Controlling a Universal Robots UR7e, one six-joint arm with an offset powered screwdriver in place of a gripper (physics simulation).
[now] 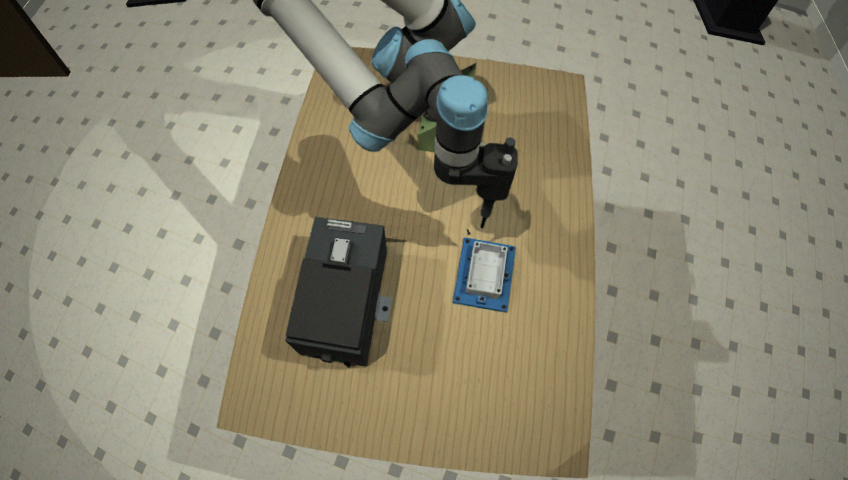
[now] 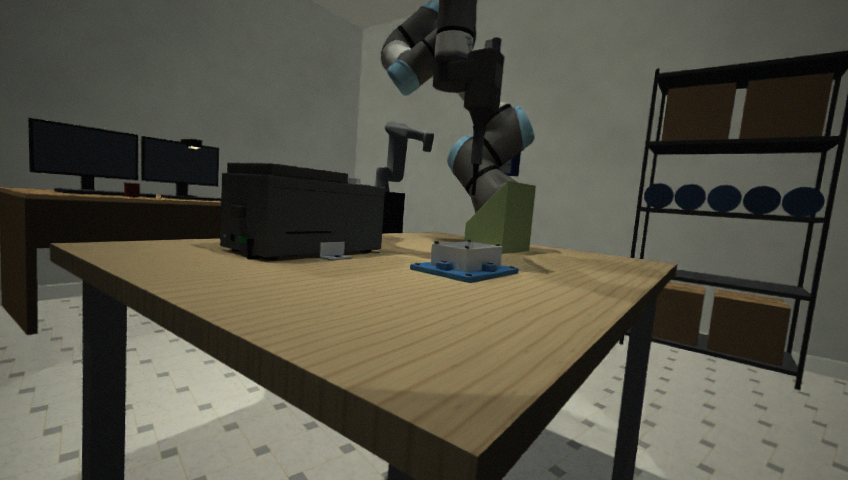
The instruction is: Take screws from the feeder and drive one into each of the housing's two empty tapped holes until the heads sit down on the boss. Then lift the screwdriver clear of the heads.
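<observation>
My gripper, a black powered screwdriver (image 1: pixel 482 226) (image 2: pixel 474 191), hangs with its thin bit pointing down, above and behind the housing. It has no fingers, and whether a screw is on its tip is too small to tell. The pale open-topped housing (image 1: pixel 487 268) (image 2: pixel 465 258) sits in a blue fixture plate (image 1: pixel 464 302) (image 2: pixel 470 275). Small dark spots mark its corner bosses; I cannot tell screw heads from empty holes. The black box-shaped feeder (image 1: pixel 332 303) (image 2: pixel 297 208) stands left of the housing. A grey bracket (image 1: pixel 383 315) (image 2: pixel 332 249) sticks out of its side.
A small dark screw-like piece (image 1: pixel 468 231) lies on the wooden table (image 1: pixel 511 386) (image 2: pixel 333 309) just behind the blue plate. A green wedge-shaped block (image 1: pixel 426 135) (image 2: pixel 517 217) stands at the back near the arm. A shelf rack (image 2: pixel 740 144) and a desk (image 2: pixel 119 217) stand beyond the table.
</observation>
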